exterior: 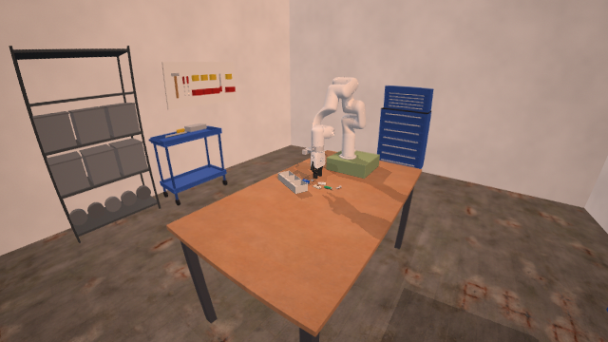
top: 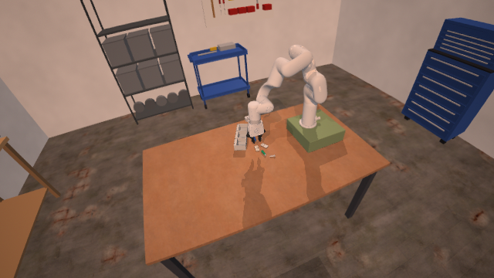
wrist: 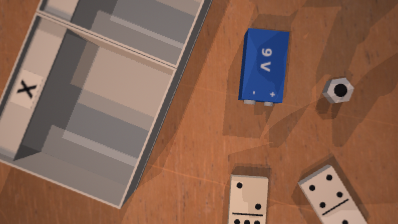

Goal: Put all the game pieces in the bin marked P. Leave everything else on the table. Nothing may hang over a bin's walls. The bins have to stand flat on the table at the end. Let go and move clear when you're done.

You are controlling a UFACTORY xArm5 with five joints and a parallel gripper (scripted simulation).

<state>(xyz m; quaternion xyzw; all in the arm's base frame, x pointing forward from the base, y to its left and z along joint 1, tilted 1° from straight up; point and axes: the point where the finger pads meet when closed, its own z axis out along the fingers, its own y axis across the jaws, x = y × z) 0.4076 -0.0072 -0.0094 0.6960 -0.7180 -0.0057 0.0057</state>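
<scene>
The cream domino is 80 mm below my hand. Round my hand: green piece (20 mm behind, 70 mm to the left, 80 mm below); then hex nut (70 mm behind, 80 mm to the right, 80 mm below); then blue block battery (10 mm behind, 90 mm to the right, 80 mm below).
</scene>
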